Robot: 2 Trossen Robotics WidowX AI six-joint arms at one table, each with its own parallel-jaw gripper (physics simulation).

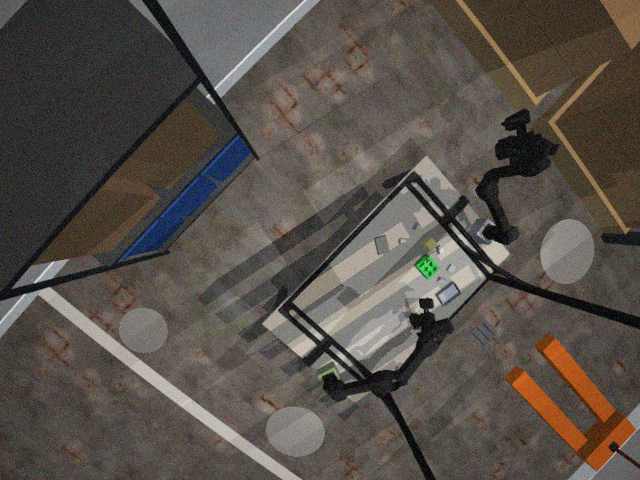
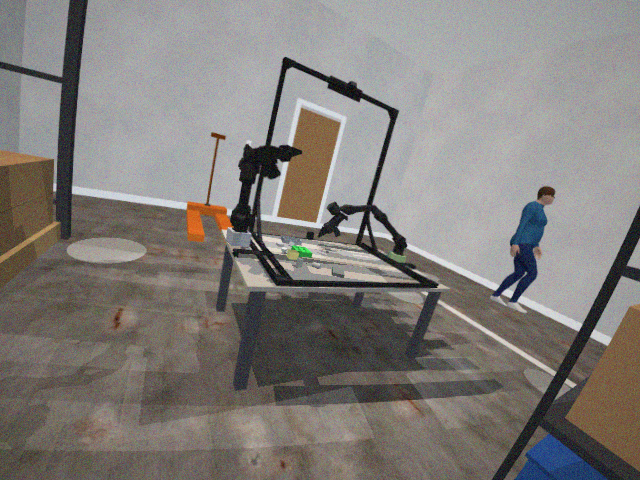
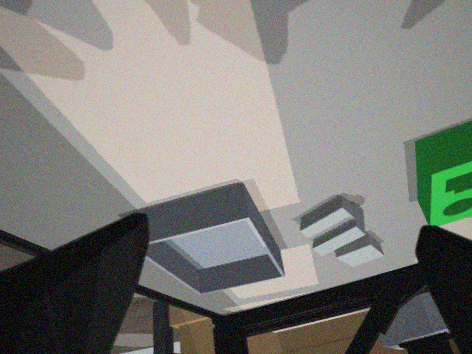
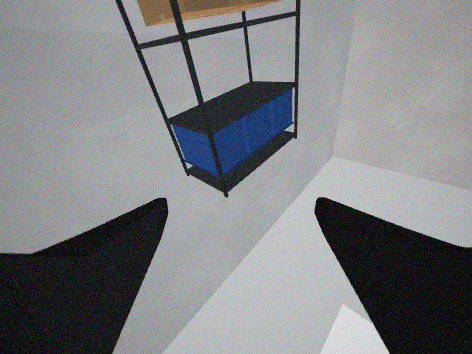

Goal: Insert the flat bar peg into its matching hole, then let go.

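A green board with holes (image 1: 427, 266) (image 2: 301, 250) lies on the table (image 1: 328, 281) (image 2: 268, 282) near its right end. A flat grey block (image 1: 381, 245) (image 2: 338, 271) lies apart from it, toward the table's middle; I cannot tell for sure that it is the flat bar peg. My left gripper (image 1: 426, 301) (image 2: 322, 232) is open and empty, low over the table beside a shallow grey tray (image 1: 448, 293) (image 3: 217, 242). My right gripper (image 1: 517, 118) (image 2: 294, 152) (image 4: 242, 204) is open and empty, raised high off the table's end and facing the room.
A stepped grey piece (image 3: 340, 230) lies beside the tray. A yellow piece (image 1: 430, 244) lies near the board. A black frame (image 1: 347, 242) (image 2: 380, 171) stands around the table. A shelf rack (image 4: 182, 46) holds a blue bin (image 4: 245, 133). A person (image 2: 525, 248) walks by.
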